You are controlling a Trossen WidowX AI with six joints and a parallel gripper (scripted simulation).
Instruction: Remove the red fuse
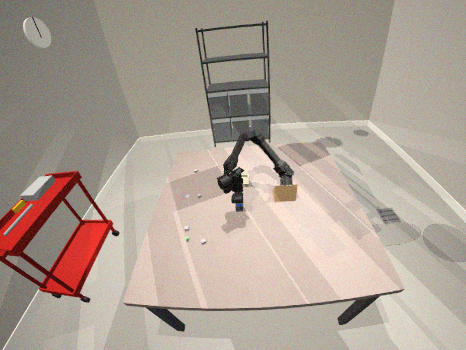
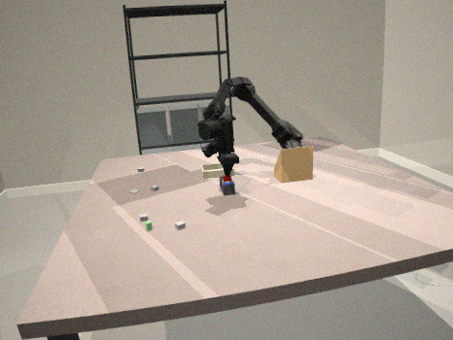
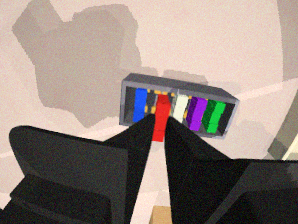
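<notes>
Right now the beige tray is 20 mm behind my gripper tip, 230 mm to the right of it and 60 mm below it. Round my gripper tip: red fuse 10 mm below.
</notes>
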